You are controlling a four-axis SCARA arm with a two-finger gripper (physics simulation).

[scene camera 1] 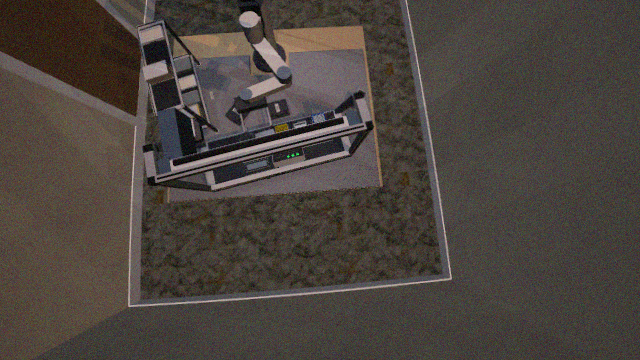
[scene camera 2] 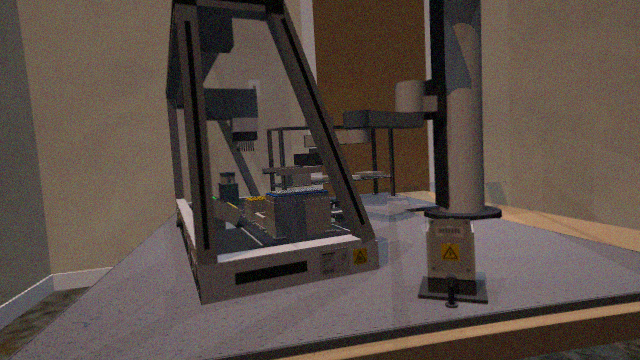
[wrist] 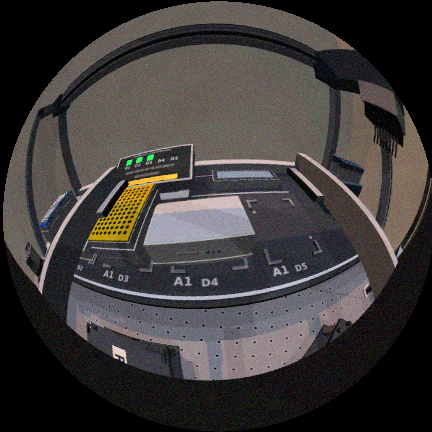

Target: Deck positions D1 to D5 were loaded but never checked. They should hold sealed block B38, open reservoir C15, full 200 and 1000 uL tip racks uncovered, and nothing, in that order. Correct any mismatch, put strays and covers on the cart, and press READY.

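Seen in the pictures: gripper, between the fingertips: (scene camera 1: 258,128) (scene camera 2: 269,171) (wrist: 205,160); arm's base, origin of its link: (scene camera 2: 461,215).
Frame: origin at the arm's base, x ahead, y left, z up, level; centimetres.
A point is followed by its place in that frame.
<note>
My gripper (wrist: 205,160) {x 65.4, y -4.3, z 19.6 cm} (scene camera 1: 257,127) {x 65.4, y -4.3, z 19.6 cm} is wide open and empty; its fingers stand left and right above the pale sealed block (wrist: 200,225) {x 66.2, y -3.0, z 11.6 cm} at D4, apart from it. The block's side label is too blurred to read. A yellow tip rack (wrist: 121,214) {x 65.6, y 7.9, z 13.1 cm} (scene camera 1: 281,128) {x 63.3, y 8.6, z 13.0 cm} stands uncovered at D3, beside the left finger. A blue-topped rack (scene camera 1: 318,118) {x 59.9, y 32.9, z 16.8 cm} (scene camera 2: 296,192) (wrist: 56,209) {x 62.4, y 29.5, z 16.1 cm} stands at the far end of the deck, with a white piece (scene camera 1: 300,123) {x 59.4, y 20.9, z 9.9 cm} between the racks. D5 (wrist: 290,227) {x 71.2, y -16.6, z 7.0 cm} shows bare corner brackets. The display (wrist: 162,165) {x 80.7, y 8.1, z 13.4 cm} (scene camera 1: 289,156) {x 89.5, y 16.2, z 40.0 cm} has three green lamps, D1 to D3, and a yellow bar.
A shelf cart (scene camera 1: 171,65) (scene camera 2: 374,160) {x 6.3, y -66.9, z 19.0 cm} stands beyond the D5 end. A multi-tip pipetting head (wrist: 384,107) (scene camera 2: 245,129) hangs over that end. Dark flat pieces (scene camera 1: 278,107) {x 44.7, y 6.0, z 6.1 cm} (wrist: 145,352) {x 49.6, y 1.8, z 6.3 cm} lie in front of the deck. A pale blue panel (wrist: 245,175) {x 84.5, y -9.2, z 9.3 cm} lies behind D4. Frame posts (scene camera 2: 197,150) {x 81.0, y 54.6, z 26.5 cm} surround the deck.
</note>
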